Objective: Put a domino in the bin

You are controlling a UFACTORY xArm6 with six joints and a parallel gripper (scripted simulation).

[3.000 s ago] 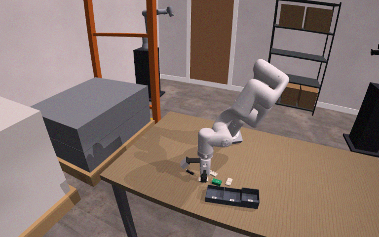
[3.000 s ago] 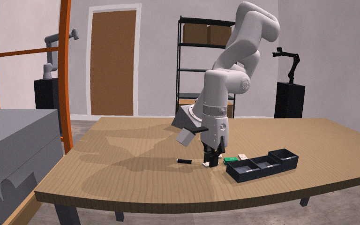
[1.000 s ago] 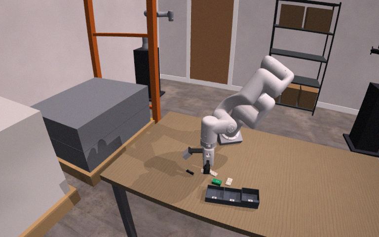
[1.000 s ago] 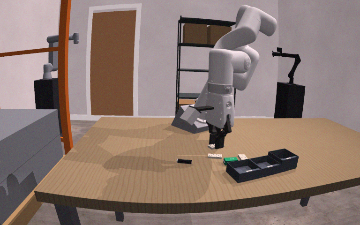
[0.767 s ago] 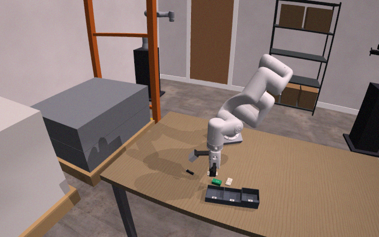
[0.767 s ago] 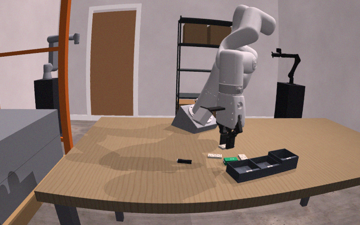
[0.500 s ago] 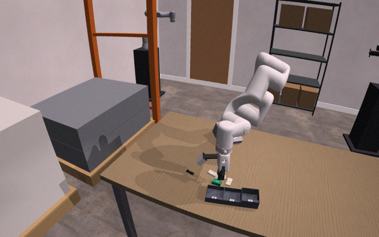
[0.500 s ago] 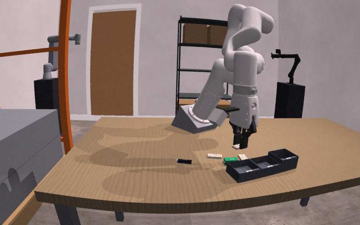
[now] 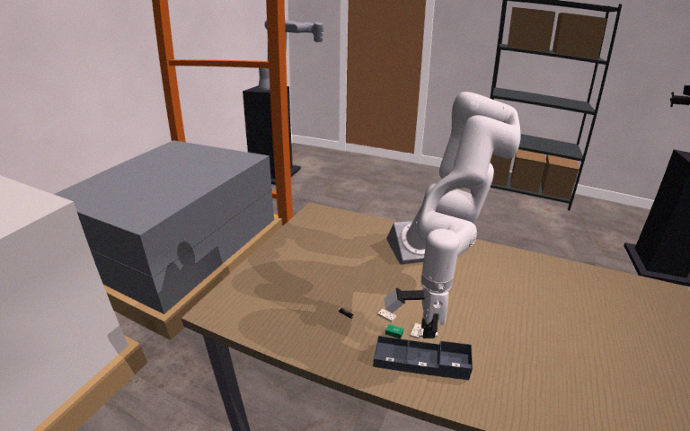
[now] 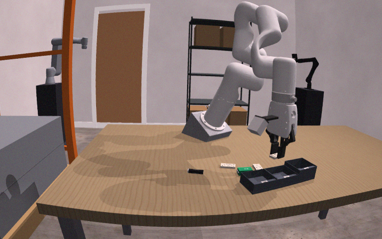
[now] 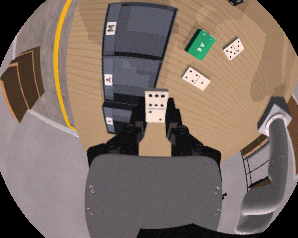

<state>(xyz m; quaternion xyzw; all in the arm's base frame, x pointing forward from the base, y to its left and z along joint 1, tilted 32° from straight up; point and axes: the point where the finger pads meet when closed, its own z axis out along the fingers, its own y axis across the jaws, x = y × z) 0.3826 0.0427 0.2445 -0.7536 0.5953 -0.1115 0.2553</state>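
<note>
My gripper is now 100 mm to the left of the green block, 80 mm above it and 40 mm past it. From my hand the other things lie so: black cylinder: 250 mm to the right, 80 mm below, 60 mm behind.
</note>
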